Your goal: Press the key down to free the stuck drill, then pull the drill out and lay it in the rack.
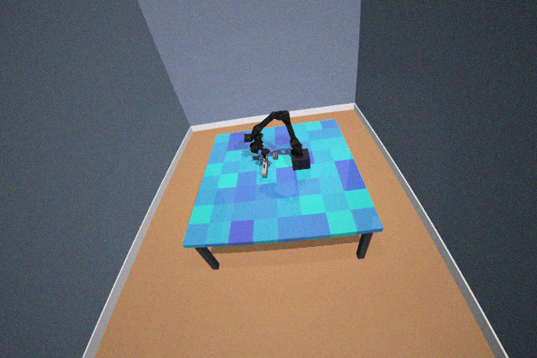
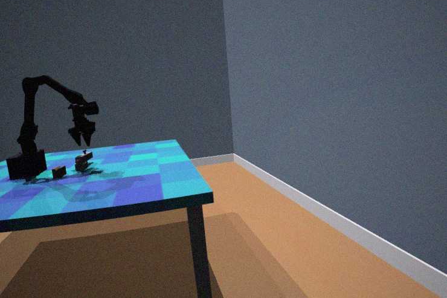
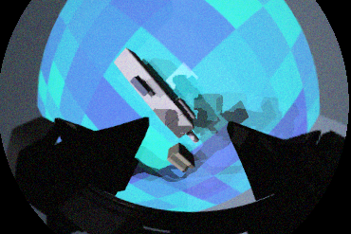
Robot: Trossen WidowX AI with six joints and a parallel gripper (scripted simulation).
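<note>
Right now my gripper tip is 7 cm above the drill shank and 3 cm past it. Also, from my gripper tip: dark key: 8 cm to the left, 7 cm below, 1 cm behind; then pale grey block: 8 cm below, 5 cm to the left, 2 cm behind; then brown rack: 12 cm behind, 10 cm below, 9 cm to the right.
</note>
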